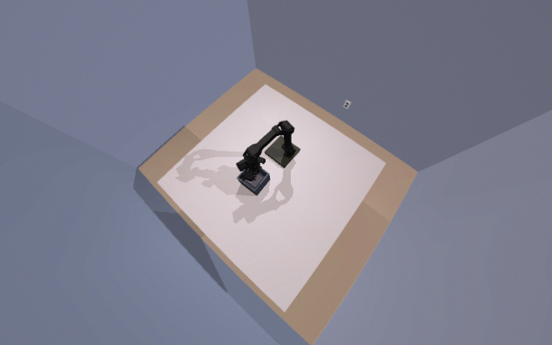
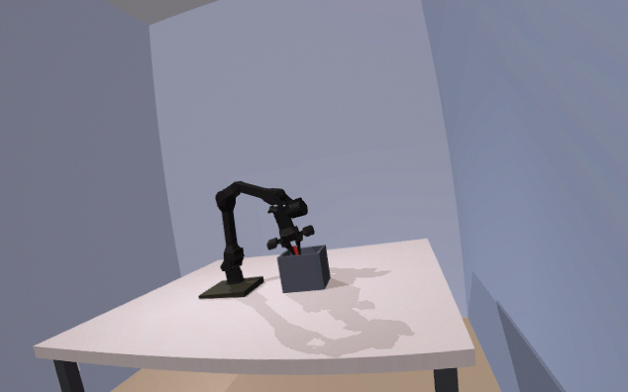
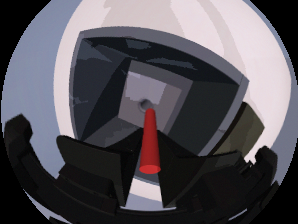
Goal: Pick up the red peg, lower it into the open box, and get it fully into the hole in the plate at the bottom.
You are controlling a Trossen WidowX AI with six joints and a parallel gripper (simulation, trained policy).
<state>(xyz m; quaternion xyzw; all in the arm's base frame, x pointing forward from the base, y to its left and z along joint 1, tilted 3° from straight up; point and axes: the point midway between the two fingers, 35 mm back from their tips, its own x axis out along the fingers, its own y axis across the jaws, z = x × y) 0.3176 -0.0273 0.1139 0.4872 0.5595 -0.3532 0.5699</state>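
My gripper tip is now 10 mm to the left of the red peg and 10 mm below it. The rest, counted from my gripper tip: grey plate (20 mm ahead, 10 mm to the right, 70 mm below).
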